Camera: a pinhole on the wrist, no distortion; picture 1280 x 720 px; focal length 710.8 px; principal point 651.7 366.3 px. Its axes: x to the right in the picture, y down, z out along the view. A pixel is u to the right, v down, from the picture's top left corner.
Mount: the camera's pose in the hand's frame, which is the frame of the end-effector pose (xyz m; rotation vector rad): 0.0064 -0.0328 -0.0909 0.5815 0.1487 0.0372
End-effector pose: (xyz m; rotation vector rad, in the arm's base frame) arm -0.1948 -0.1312 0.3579 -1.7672 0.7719 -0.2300
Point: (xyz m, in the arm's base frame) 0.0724 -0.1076 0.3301
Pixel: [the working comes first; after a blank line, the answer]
In the camera's frame: 0.1510 0.1030 0.2667

1054 641
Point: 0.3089 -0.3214 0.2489
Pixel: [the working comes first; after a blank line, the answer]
In the camera's frame: 0.4789 0.1084 0.2935

outside the picture
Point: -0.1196 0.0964 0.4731
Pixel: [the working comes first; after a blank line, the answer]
In the camera's frame: -0.1557 0.0344 0.2781

254 454
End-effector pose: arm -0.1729 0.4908 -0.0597 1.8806 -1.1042 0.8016
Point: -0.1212 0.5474 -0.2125
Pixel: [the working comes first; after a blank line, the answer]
In the camera's frame: -0.1523 0.0002 0.1239

outside the picture
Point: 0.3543 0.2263 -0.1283
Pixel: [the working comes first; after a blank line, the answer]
In the camera's frame: 0.1768 -0.0879 0.5932

864 261
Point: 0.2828 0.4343 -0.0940
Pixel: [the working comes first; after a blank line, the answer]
In the camera's frame: 0.1210 -0.1915 0.4042

864 30
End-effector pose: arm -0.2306 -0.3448 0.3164 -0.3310 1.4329 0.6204
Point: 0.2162 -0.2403 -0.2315
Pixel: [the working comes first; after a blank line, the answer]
In the camera's frame: 0.4786 0.0596 0.5722

1246 440
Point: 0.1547 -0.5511 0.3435
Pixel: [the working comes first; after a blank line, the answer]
In the camera's frame: -0.1306 -0.1338 0.4222

432 141
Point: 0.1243 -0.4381 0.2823
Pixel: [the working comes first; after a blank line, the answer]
In the camera's frame: -0.0462 -0.0334 0.4064

571 308
